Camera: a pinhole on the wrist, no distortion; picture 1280 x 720 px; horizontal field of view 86.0 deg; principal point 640.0 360.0 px. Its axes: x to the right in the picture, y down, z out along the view. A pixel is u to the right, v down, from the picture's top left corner.
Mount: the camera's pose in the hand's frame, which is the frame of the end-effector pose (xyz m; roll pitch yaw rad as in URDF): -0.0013 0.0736 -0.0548 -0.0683 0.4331 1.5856
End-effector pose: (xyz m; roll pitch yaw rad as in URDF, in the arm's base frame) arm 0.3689 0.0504 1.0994 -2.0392 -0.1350 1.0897
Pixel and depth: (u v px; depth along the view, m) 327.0 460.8 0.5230
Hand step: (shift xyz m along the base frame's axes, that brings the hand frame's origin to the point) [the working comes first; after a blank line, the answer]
In the camera's frame: -0.2385 0.0768 0.5230

-0.4114 0.1328 -0.3092
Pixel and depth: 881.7 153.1 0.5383
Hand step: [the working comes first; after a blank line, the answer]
In the camera's frame: 0.1896 -0.1623 0.5383

-0.0053 0.2241 -0.5688
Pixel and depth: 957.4 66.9 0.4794
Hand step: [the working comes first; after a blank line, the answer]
In the camera's frame: 0.2217 -0.2047 0.4794

0.0678 0.2342 -0.5395
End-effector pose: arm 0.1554 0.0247 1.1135 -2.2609 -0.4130 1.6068
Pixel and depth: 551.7 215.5 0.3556
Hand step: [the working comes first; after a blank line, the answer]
In the camera's frame: -0.0458 -0.0749 0.3556

-0.1136 0.1708 -0.2805
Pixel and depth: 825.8 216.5 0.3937
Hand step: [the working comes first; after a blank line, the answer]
In the camera's frame: 0.1066 -0.0823 0.3937

0.0054 0.2179 -0.3717
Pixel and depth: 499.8 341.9 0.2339
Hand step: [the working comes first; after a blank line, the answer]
In the camera's frame: -0.0478 -0.0062 0.2339

-0.0579 0.0721 -0.1988
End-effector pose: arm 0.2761 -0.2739 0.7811 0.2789 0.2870 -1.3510
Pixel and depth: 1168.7 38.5 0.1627
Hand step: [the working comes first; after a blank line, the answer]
In the camera's frame: 0.1253 -0.0762 0.1627

0.2504 -0.0370 0.0922
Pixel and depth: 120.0 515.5 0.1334
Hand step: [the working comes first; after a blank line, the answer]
In the camera's frame: -0.1011 0.0302 0.1334

0.0040 0.0076 0.1191
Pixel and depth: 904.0 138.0 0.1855
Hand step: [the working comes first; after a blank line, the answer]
In the camera's frame: 0.0714 -0.0600 0.1855

0.1996 -0.0401 0.1255
